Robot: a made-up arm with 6 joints.
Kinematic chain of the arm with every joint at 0, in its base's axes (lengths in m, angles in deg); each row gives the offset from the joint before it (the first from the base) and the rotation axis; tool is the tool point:
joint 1: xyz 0 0 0.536 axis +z
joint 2: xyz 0 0 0 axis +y
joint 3: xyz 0 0 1.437 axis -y
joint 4: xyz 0 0 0 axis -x
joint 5: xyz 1.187 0 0 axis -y
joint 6: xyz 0 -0.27 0 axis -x
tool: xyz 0 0 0
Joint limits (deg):
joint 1: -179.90..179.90
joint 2: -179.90..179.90
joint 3: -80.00..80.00
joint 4: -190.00..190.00
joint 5: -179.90..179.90
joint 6: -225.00..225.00
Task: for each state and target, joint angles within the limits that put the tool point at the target. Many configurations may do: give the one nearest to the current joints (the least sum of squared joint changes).
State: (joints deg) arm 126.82 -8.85 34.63 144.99 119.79 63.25
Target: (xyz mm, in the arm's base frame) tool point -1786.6 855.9 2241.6
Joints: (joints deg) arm 148.57 41.07 63.67 138.23 119.79 63.25
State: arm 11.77 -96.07 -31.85 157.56 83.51 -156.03
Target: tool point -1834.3 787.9 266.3
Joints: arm -16.34 -133.91 2.61 152.67 83.51 -156.03
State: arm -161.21 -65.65 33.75 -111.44 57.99 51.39
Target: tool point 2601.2 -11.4 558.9
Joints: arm -177.65 -99.71 79.19 -115.96 57.99 51.39
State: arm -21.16 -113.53 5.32 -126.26 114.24 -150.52
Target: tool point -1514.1 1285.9 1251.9
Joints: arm -35.30 -103.64 25.11 -130.27 114.24 -150.52
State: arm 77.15 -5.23 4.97 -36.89 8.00 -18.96
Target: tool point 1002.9 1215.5 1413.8
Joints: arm 58.48 18.86 2.65 -35.58 8.00 -18.96
